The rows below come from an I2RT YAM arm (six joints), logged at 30 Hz.
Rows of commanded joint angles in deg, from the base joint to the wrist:
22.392, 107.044, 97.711, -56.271, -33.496, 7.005
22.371, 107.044, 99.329, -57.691, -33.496, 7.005
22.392, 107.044, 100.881, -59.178, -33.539, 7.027
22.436, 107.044, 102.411, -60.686, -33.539, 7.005
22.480, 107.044, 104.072, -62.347, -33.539, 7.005
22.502, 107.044, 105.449, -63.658, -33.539, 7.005
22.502, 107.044, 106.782, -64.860, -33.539, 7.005
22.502, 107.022, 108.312, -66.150, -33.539, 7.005
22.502, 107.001, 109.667, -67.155, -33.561, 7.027
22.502, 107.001, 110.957, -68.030, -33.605, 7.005
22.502, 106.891, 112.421, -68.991, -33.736, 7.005
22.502, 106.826, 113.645, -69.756, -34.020, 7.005
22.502, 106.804, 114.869, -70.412, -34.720, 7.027
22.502, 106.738, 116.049, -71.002, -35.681, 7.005
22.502, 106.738, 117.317, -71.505, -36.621, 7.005
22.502, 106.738, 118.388, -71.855, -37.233, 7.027
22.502, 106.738, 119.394, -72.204, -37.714, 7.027
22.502, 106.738, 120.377, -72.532, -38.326, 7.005
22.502, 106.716, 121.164, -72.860, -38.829, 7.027
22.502, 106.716, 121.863, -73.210, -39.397, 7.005
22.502, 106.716, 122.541, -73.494, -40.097, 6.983
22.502, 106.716, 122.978, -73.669, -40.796, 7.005
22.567, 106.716, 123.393, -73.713, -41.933, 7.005
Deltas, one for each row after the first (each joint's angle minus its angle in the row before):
-0.021, 0.000, 1.618, -1.420, 0.000, 0.000
0.021, 0.000, 1.552, -1.487, -0.043, 0.022
0.044, 0.000, 1.530, -1.508, 0.000, -0.022
0.044, 0.000, 1.661, -1.661, 0.000, 0.000
0.022, 0.000, 1.377, -1.311, 0.000, 0.000
0.000, 0.000, 1.333, -1.202, 0.000, 0.000
0.000, -0.022, 1.530, -1.290, 0.000, 0.000
0.000, -0.021, 1.355, -1.005, -0.022, 0.022
0.000, 0.000, 1.290, -0.875, -0.044, -0.022
0.000, -0.110, 1.464, -0.961, -0.131, 0.000
0.000, -0.065, 1.224, -0.765, -0.284, 0.000
0.000, -0.022, 1.224, -0.656, -0.700, 0.022
0.000, -0.066, 1.180, -0.590, -0.961, -0.022
0.000, 0.000, 1.268, -0.503, -0.940, 0.000
0.000, 0.000, 1.071, -0.350, -0.612, 0.022
0.000, 0.000, 1.006, -0.349, -0.481, 0.000
0.000, 0.000, 0.983, -0.328, -0.612, -0.022
0.000, -0.022, 0.787, -0.328, -0.503, 0.022
0.000, 0.000, 0.699, -0.350, -0.568, -0.022
0.000, 0.000, 0.678, -0.284, -0.700, -0.022
0.000, 0.000, 0.437, -0.175, -0.699, 0.022
0.065, 0.000, 0.415, -0.044, -1.137, 0.000

